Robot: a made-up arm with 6 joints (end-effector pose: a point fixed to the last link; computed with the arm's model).
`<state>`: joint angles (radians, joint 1 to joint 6).
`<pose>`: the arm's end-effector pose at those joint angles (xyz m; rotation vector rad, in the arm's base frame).
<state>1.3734 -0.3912 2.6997 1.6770 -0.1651 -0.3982</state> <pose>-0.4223 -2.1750 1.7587 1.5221 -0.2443 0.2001</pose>
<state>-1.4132 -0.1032 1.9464 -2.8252 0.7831 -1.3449</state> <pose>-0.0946 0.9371 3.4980 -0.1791 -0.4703 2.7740</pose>
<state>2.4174 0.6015 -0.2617 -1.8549 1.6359 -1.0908</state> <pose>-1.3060 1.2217 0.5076 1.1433 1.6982 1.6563</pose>
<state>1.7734 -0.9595 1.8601 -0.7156 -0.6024 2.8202</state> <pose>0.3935 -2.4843 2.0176 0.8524 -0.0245 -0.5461</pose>
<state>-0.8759 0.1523 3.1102 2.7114 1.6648 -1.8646</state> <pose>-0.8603 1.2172 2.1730 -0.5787 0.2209 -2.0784</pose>
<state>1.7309 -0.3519 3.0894 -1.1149 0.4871 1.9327</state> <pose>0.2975 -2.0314 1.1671 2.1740 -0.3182 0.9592</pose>
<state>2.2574 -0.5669 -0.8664 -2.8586 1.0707 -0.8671</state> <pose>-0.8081 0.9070 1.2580 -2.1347 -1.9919 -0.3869</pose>
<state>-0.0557 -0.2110 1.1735 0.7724 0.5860 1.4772</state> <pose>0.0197 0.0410 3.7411 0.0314 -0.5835 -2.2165</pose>
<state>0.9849 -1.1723 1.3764 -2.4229 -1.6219 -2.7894</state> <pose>-1.4730 -1.9146 2.0077 1.2268 -2.0200 -0.6218</pose>
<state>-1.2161 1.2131 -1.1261 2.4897 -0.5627 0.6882</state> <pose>-0.0506 0.0564 -0.1933 2.5933 -1.5025 -0.6683</pose>
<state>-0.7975 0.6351 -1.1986 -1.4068 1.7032 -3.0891</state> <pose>0.1736 -0.3082 0.0293 0.8995 -1.2099 0.5268</pose>
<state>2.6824 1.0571 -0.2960 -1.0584 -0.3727 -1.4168</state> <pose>-1.3065 0.5206 -0.3599 0.3533 -2.8966 0.3755</pose>
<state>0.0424 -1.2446 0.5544 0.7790 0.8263 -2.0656</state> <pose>-1.5194 -0.0219 2.9345 -1.0070 -0.3374 1.1442</pose>
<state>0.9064 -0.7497 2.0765 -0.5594 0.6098 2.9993</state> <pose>-1.5095 -1.9392 2.0633 1.8008 0.4966 -0.8767</pose>
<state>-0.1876 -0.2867 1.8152 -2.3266 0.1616 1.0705</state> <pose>-1.2804 0.2909 3.3942 -0.2014 -0.4106 1.0820</pose>
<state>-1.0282 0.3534 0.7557 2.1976 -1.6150 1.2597</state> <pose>0.8819 -1.6513 2.7501 -0.3143 -1.0182 0.9444</pose>
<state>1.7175 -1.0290 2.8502 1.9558 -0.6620 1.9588</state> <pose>0.3798 -1.9884 0.0361 0.4542 2.3239 -0.2981</pose>
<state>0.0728 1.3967 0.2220 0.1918 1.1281 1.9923</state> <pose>1.9732 0.1751 -0.4737 -1.6627 0.7320 -1.3602</pose>
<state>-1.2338 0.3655 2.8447 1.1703 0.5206 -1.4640</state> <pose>-0.3241 1.0999 2.8459 -1.1401 -0.5014 -1.0431</pose>
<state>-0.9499 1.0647 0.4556 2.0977 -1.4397 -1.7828</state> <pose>1.3940 -2.1062 0.6514 1.1364 1.1217 -2.1773</pose>
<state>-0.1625 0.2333 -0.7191 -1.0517 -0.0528 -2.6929</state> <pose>1.4185 -0.1680 0.4300 -2.6530 1.0457 -0.8347</pose>
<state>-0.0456 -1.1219 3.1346 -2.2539 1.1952 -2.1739</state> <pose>-1.5909 0.0484 -0.3086 1.4305 -0.8395 -0.4225</pose>
